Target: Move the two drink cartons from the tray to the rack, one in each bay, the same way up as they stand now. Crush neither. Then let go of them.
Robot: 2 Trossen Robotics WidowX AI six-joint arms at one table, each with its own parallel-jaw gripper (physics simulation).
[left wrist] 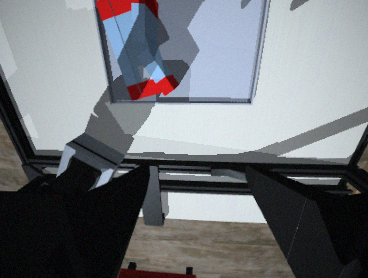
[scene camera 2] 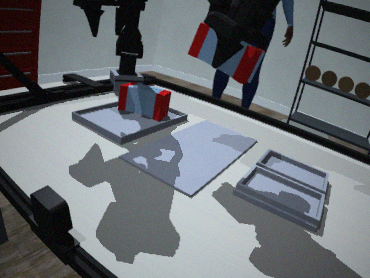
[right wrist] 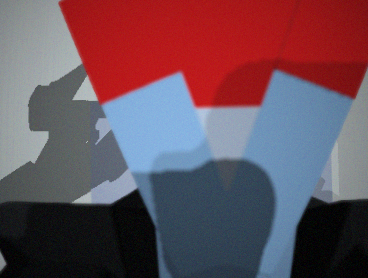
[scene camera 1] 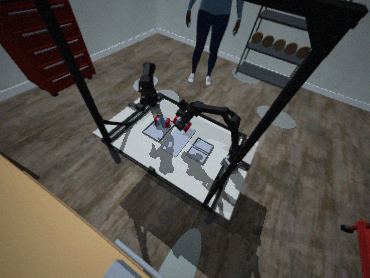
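Seen in the pictures: left gripper, fingertip midpoint: (left wrist: pixel 198 170) (scene camera 2: pixel 106 35) (scene camera 1: pixel 146 108); right gripper, fingertip midpoint: (scene camera 2: pixel 217 67); left arm's base at its link origin: (left wrist: pixel 83 174) (scene camera 2: pixel 126 73).
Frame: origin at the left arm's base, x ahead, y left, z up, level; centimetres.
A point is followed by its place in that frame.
One drink carton (scene camera 1: pixel 161 121) @(y -2.0, x 27.4, z 0.1 cm) (scene camera 2: pixel 142 100) @(y -1.9, x 27.5, z -1.2 cm) (left wrist: pixel 131 55) @(y -0.6, x 25.2, z 1.8 cm), blue with red ends and a pinched middle, rests in the grey tray (scene camera 2: pixel 97 128) @(y -14.8, x 37.1, z -4.7 cm) (left wrist: pixel 225 50) @(y -11.1, x 33.0, z -5.0 cm). My right gripper (scene camera 2: pixel 220 57) @(y 5.6, x 47.2, z 12.7 cm) (right wrist: pixel 226 215) is shut on the other carton (scene camera 2: pixel 235 60) @(y 6.2, x 51.8, z 15.2 cm) (right wrist: pixel 227 85). It holds this carton by its narrow blue waist, well above the table and tilted in scene camera 2. My left gripper (left wrist: pixel 198 170) @(y -12.4, x 22.7, z 14.2 cm) is open and empty, at the tray's side of the table and apart from the carton there. The rack (scene camera 1: pixel 201 148) @(y 18.5, x 63.9, z -3.5 cm) (scene camera 2: pixel 275 207) @(y 8.3, x 69.6, z -4.5 cm) has two bays, and no carton shows in either.
A thin flat grey plate (scene camera 2: pixel 200 155) (scene camera 1: pixel 177 142) lies between tray and rack. A dark frame borders the table, with a black block (scene camera 2: pixel 51 212) @(y -24.8, x 68.6, z -0.4 cm) at the near edge. A person and a shelf unit stand behind. Shadows fall across table and plate.
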